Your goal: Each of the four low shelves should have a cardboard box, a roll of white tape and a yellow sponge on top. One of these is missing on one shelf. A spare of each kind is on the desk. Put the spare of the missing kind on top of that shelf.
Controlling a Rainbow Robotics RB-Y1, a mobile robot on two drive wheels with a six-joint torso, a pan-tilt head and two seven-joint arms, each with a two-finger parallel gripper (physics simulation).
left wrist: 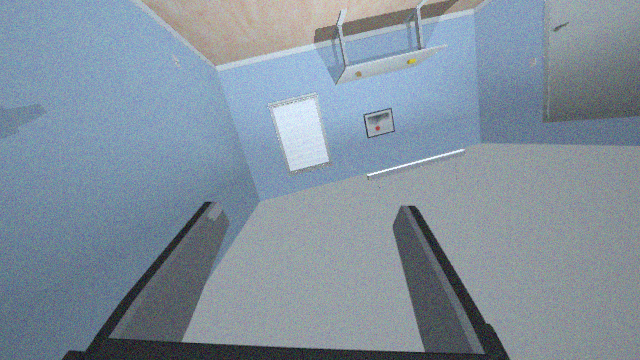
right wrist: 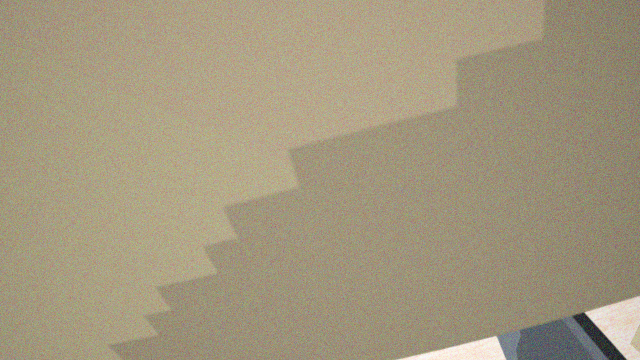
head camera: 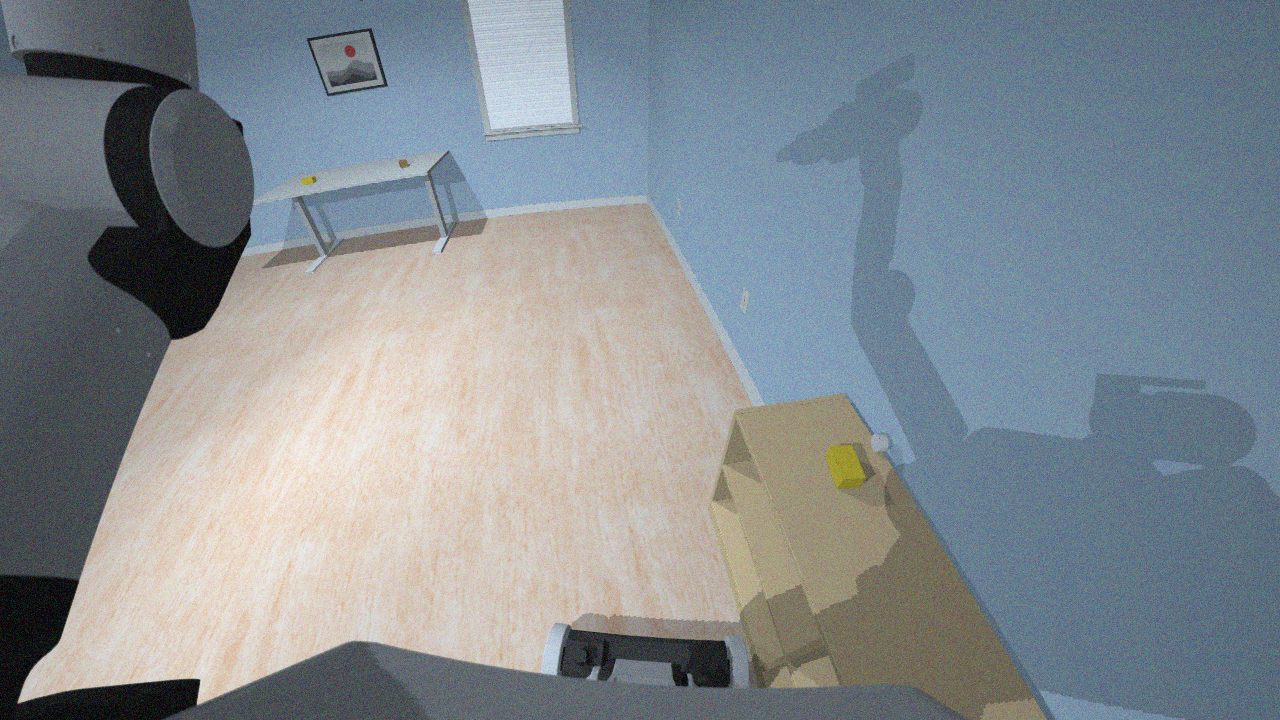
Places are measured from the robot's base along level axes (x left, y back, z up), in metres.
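Pixels of known places: left gripper, fingertip midpoint: (left wrist: 309,214).
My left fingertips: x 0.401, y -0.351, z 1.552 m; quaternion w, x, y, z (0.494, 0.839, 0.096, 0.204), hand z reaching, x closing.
Note:
Behind a point stands the place of what it marks.
A low beige shelf (head camera: 787,429) @(y -0.536, x -0.359, z 0.610 m) stands along the wall at the lower right of the head view. A yellow sponge (head camera: 845,466) @(y -0.389, x -0.471, z 0.656 m) and a small white roll of tape (head camera: 879,442) @(y -0.467, x -0.594, z 0.652 m) are at its far end; no cardboard box shows on the visible top. The desk (head camera: 358,175) @(y -2.794, x 2.603, z 0.720 m) (left wrist: 382,69) @(y -2.976, x 2.720, z 0.721 m) at the far wall bears a yellow sponge (head camera: 308,180) @(y -2.685, x 3.039, z 0.751 m) (left wrist: 411,61) @(y -2.687, x 3.037, z 0.752 m) and a small brown box (head camera: 403,163) @(y -2.912, x 2.214, z 0.755 m) (left wrist: 358,74) @(y -2.916, x 2.212, z 0.757 m); white tape cannot be made out there. My left gripper (left wrist: 309,214) @(y -0.351, x 0.401, z 1.552 m) is open and empty, raised high. My right gripper is open beside the shelf; a beige panel hides most of it in the right wrist view.
The beige panel (right wrist: 200,125) fills most of the right wrist view, very close to the camera. Wooden floor (head camera: 402,385) @(y -1.147, x 1.441, z 0.001 m) stretches from the shelf to the desk. A blue wall (head camera: 760,134) @(y -1.609, x -0.365, z 1.156 m) runs behind the shelf. A door (left wrist: 590,65) @(y -1.365, x 4.350, z 1.471 m) is in the far wall.

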